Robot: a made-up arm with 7 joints.
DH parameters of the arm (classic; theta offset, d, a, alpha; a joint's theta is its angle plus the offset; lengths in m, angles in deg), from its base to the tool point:
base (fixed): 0 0 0 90
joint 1: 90 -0.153 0 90
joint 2: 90 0 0 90
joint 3: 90 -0.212 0 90
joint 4: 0 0 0 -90
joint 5: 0 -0.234 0 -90
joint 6: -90 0 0 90
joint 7: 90 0 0 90
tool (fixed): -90 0 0 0
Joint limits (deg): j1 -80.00..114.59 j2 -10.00..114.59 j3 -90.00..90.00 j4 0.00..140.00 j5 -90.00..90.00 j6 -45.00..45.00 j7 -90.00..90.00
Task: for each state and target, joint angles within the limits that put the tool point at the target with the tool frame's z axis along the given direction. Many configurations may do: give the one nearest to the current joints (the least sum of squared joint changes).
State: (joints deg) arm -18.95 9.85 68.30 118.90 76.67 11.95 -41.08
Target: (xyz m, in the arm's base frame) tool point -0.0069 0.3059 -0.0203 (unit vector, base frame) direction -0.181 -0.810 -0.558
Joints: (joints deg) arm -20.49 4.39 89.76 139.87 75.07 3.18 -18.18
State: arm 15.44 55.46 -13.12 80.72 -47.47 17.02 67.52
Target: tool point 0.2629 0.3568 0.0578 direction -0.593 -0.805 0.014
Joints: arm 44.27 63.64 -9.16 81.72 -70.52 30.78 51.07
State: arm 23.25 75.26 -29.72 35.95 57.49 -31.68 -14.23
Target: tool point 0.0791 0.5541 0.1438 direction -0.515 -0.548 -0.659
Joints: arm 9.75 112.26 -17.95 27.36 56.29 -28.26 -10.51
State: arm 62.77 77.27 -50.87 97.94 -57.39 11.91 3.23
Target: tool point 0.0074 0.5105 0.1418 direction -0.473 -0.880 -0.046
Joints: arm 86.27 114.59 -46.01 60.89 -49.46 -15.33 29.54
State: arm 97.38 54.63 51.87 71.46 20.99 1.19 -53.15
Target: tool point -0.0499 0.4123 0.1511 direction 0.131 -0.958 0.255
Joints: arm 111.32 46.92 47.09 94.13 35.87 9.24 -64.57
